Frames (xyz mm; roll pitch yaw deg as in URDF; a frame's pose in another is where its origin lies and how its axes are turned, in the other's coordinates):
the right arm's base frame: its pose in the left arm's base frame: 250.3 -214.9 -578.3 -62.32 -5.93 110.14
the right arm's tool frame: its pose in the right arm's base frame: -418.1 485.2 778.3 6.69 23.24 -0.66
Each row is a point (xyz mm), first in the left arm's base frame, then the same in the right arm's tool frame.
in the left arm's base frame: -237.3 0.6 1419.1
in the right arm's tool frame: 749.5 -1910.5 1059.4
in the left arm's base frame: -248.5 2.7 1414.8
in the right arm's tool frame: 751.8 -1900.7 1066.2
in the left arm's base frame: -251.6 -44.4 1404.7
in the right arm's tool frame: 705.6 -1888.0 1060.5
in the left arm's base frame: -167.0 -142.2 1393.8
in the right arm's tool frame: 610.0 -1921.7 979.5
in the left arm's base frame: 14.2 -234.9 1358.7
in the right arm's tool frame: 522.4 -1991.2 805.8
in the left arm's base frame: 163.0 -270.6 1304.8
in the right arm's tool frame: 492.8 -2030.0 651.1
